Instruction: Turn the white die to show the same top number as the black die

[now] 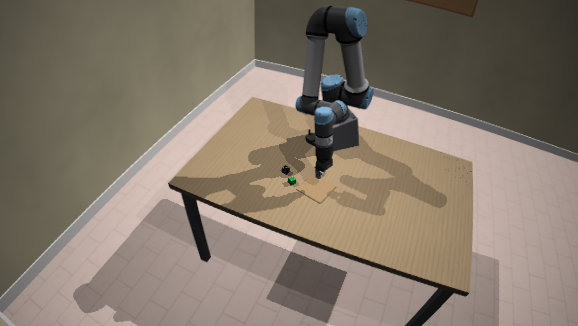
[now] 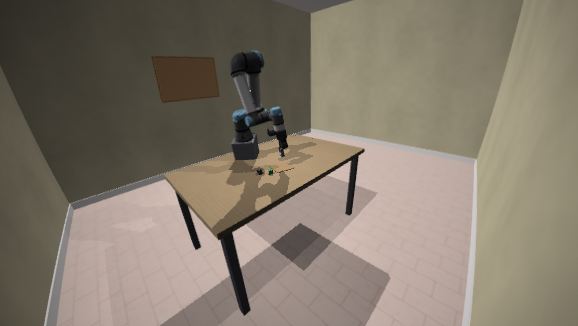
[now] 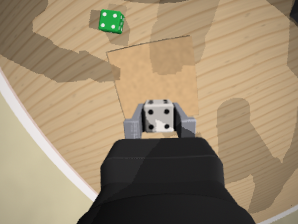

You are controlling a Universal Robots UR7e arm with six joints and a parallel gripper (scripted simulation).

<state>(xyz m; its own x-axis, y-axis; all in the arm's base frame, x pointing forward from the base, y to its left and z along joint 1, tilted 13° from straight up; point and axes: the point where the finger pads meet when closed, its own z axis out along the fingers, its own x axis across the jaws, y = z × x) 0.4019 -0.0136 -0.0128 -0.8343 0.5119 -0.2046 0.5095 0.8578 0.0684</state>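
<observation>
The white die is right at my hand. Round my hand: tan mat (1 cm to the right, 11 cm below); green die (1 cm behind, 13 cm to the right, 9 cm below); black die (7 cm behind, 18 cm to the right, 9 cm below).
</observation>
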